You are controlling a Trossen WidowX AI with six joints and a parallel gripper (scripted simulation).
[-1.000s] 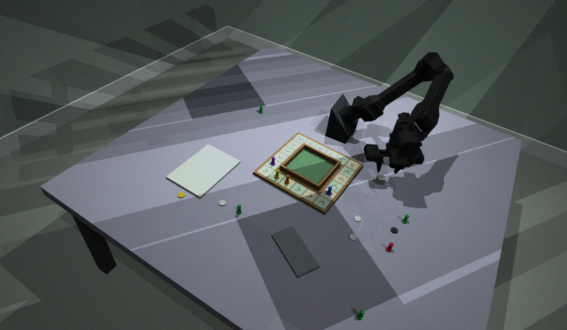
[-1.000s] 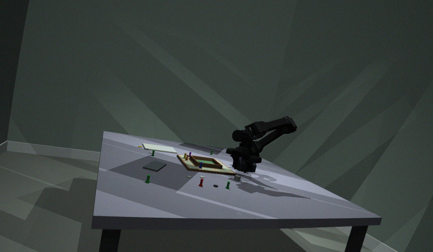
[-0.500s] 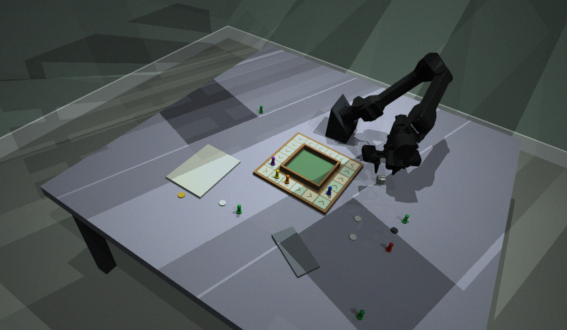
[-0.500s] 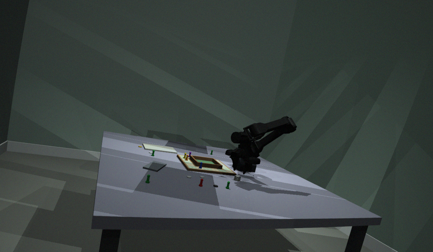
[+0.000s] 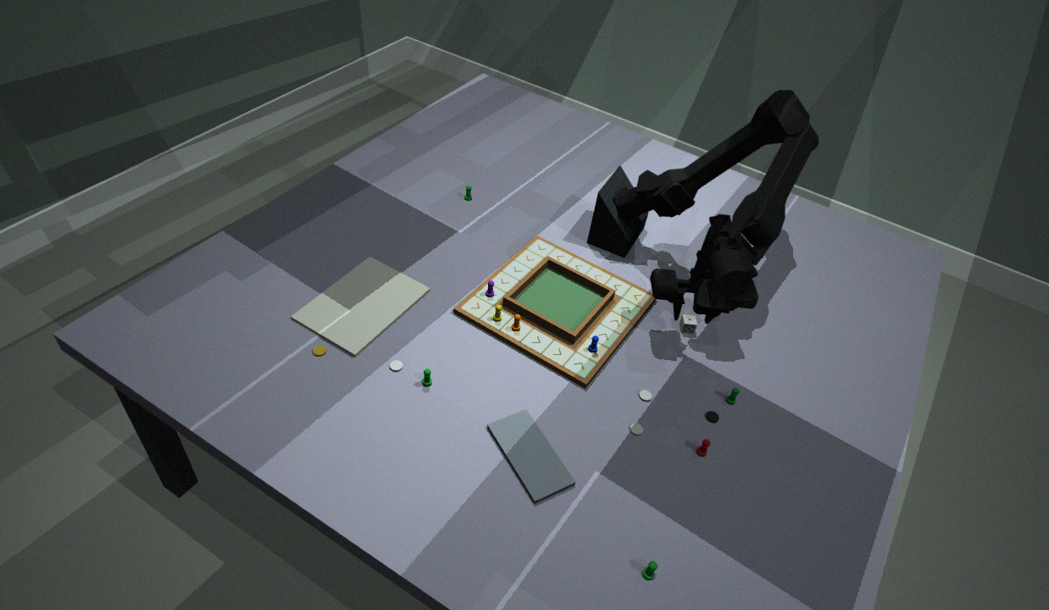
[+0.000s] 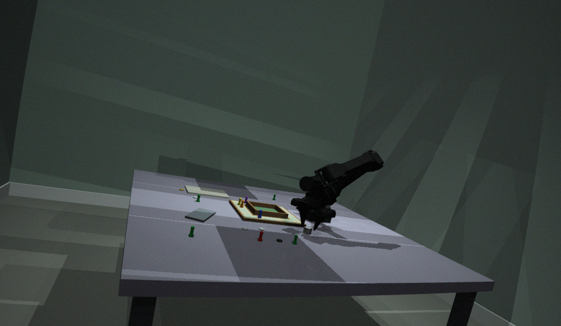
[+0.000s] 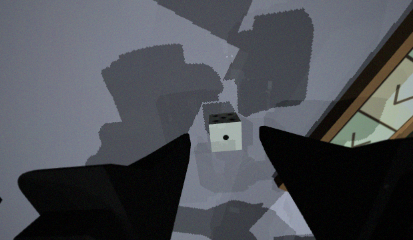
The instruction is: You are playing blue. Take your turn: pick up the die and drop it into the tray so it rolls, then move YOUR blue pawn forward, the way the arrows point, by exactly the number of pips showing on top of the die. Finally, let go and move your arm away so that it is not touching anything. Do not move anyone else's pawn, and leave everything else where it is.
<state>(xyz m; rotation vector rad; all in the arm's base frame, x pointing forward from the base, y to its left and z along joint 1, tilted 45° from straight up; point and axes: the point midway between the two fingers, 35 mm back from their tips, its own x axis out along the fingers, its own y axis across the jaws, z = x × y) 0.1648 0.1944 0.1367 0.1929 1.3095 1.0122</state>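
Right now the white die is 1 cm below my gripper tip. Also, from my gripper tip: red pawn (25 cm ahead, 13 cm to the left, 1 cm below); orange pawn (26 cm to the right, 21 cm ahead); blue pawn (17 cm ahead, 12 cm to the right).
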